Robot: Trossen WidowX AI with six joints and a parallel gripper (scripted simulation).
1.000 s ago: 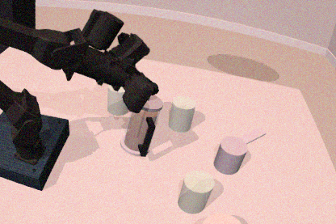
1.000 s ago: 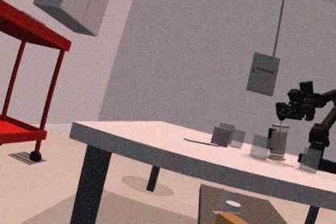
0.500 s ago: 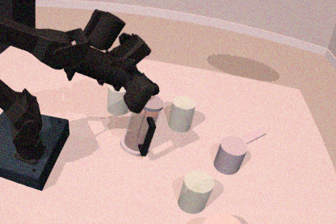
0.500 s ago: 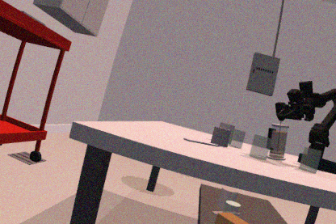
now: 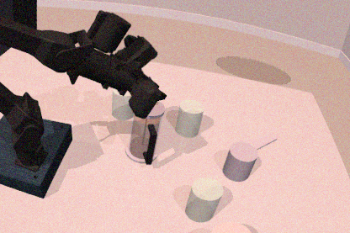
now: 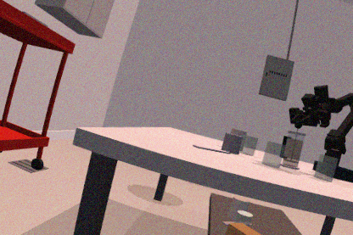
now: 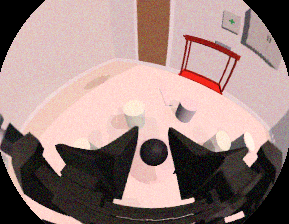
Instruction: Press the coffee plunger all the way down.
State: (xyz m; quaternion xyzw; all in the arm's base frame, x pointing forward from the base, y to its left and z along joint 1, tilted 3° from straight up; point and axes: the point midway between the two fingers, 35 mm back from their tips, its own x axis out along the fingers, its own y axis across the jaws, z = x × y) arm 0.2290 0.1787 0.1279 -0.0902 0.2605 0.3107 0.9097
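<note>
The coffee press is 10 mm behind my gripper tip, 30 mm to the right of it and 80 mm below it. Also, from my gripper tip: grey cup 210 mm ahead, 10 mm to the right, 140 mm below.
</note>
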